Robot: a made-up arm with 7 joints. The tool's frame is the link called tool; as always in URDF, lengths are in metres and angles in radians. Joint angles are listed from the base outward.
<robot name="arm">
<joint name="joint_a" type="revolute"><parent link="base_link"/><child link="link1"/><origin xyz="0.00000 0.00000 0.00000"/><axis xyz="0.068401 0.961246 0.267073"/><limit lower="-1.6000" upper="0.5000"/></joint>
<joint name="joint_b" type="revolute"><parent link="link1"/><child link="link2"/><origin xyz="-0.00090 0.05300 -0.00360"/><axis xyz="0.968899 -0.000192 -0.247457"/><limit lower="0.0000" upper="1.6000"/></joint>
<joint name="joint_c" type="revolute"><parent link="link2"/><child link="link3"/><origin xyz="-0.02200 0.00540 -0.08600"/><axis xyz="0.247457 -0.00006 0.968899"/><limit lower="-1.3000" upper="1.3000"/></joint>
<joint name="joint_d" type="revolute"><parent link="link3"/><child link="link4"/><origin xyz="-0.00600 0.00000 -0.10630"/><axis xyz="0.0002 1 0.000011"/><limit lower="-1.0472" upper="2.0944"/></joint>
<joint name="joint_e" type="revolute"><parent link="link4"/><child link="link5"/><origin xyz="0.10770 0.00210 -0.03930"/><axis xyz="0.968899 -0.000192 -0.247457"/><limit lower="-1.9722" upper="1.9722"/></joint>
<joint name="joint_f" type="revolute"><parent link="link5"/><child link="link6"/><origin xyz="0.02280 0.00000 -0.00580"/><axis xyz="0.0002 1 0.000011"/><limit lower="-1.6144" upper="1.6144"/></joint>
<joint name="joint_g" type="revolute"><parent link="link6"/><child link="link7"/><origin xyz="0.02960 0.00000 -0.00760"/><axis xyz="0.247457 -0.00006 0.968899"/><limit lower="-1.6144" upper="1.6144"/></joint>
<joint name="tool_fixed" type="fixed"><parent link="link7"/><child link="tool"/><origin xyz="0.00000 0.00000 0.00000" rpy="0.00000 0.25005 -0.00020"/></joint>
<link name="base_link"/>
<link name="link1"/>
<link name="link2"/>
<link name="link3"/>
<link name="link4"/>
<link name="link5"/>
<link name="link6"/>
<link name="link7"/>
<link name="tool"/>
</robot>
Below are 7 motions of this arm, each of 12 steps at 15 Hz.
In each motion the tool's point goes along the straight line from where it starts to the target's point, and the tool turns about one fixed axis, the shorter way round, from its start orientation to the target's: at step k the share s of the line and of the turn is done. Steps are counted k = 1, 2, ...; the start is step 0. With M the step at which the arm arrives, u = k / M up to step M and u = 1 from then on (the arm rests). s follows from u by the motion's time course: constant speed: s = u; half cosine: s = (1 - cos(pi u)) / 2; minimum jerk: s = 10 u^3 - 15 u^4 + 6 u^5.
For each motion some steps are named. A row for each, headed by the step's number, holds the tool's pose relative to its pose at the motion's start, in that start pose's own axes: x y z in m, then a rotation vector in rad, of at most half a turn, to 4 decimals.
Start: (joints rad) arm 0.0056 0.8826 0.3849 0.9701 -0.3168 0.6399 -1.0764
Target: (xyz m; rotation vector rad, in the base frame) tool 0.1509 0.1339 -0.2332 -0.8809 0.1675 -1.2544
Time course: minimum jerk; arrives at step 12
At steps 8, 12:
8: 0.0898 -0.1669 0.0100 0.3596 -0.3544 -1.1858
12: 0.1136 -0.2113 0.0127 0.4552 -0.4486 -1.5008

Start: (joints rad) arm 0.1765 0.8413 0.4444 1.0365 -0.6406 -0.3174 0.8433
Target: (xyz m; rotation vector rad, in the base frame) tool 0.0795 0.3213 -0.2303 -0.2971 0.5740 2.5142
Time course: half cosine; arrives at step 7
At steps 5, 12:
5: -0.0406 -0.0641 0.0241 -0.2363 0.6477 0.4225
12: -0.0500 -0.0790 0.0297 -0.2911 0.7979 0.5205

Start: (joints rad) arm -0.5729 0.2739 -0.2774 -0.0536 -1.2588 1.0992 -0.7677
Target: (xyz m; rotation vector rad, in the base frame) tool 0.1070 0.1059 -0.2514 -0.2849 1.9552 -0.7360
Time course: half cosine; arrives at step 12
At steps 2, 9, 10, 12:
2: -0.0062 -0.0004 -0.0098 -0.0489 0.0443 0.0683
9: -0.0792 -0.0052 -0.1251 -0.6236 0.5639 0.8702
10: -0.0865 -0.0057 -0.1368 -0.6816 0.6164 0.9512
12: -0.0927 -0.0061 -0.1466 -0.7306 0.6606 1.0194

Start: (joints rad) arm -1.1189 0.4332 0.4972 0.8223 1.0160 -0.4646 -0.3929
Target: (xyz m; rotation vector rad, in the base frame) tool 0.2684 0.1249 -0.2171 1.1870 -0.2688 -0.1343
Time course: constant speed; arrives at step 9
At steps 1, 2, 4, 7, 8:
1: -0.0064 -0.0165 -0.0019 0.0098 -0.0071 0.0115
2: -0.0129 -0.0331 -0.0038 0.0197 -0.0141 0.0230
4: -0.0257 -0.0662 -0.0076 0.0393 -0.0282 0.0461
7: -0.0450 -0.1158 -0.0133 0.0688 -0.0494 0.0806
8: -0.0514 -0.1324 -0.0152 0.0787 -0.0564 0.0921

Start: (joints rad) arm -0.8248 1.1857 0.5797 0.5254 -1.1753 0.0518 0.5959
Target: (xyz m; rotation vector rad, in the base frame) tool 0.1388 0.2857 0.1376 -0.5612 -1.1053 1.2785
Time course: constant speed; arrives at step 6
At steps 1, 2, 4, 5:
1: -0.0063 -0.0062 0.0152 -0.0215 -0.0840 0.0304
2: -0.0127 -0.0123 0.0303 -0.0430 -0.1680 0.0609
4: -0.0253 -0.0246 0.0607 -0.0860 -0.3361 0.1218
5: -0.0317 -0.0308 0.0758 -0.1075 -0.4201 0.1522

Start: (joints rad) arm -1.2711 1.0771 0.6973 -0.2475 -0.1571 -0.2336 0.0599
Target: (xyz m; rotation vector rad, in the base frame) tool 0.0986 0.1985 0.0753 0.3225 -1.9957 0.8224
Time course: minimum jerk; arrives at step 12
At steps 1, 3, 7, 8, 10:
1: -0.0004 0.0001 0.0002 0.0001 -0.0002 0.0015
3: -0.0075 0.0021 0.0050 0.0029 -0.0043 0.0311
7: -0.0471 0.0130 0.0313 0.0182 -0.0273 0.1964
8: -0.0570 0.0157 0.0379 0.0220 -0.0330 0.2375
10: -0.0695 0.0192 0.0462 0.0269 -0.0403 0.2900

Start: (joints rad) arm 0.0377 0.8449 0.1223 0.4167 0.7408 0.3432 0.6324
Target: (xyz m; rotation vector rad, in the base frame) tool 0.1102 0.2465 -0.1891 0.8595 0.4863 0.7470
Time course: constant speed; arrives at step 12
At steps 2, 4, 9, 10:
2: -0.0029 0.0042 0.0046 -0.1443 0.0481 -0.0486
4: -0.0057 0.0083 0.0091 -0.2886 0.0962 -0.0973
9: -0.0129 0.0187 0.0205 -0.6494 0.2165 -0.2189
10: -0.0143 0.0208 0.0228 -0.7215 0.2406 -0.2432

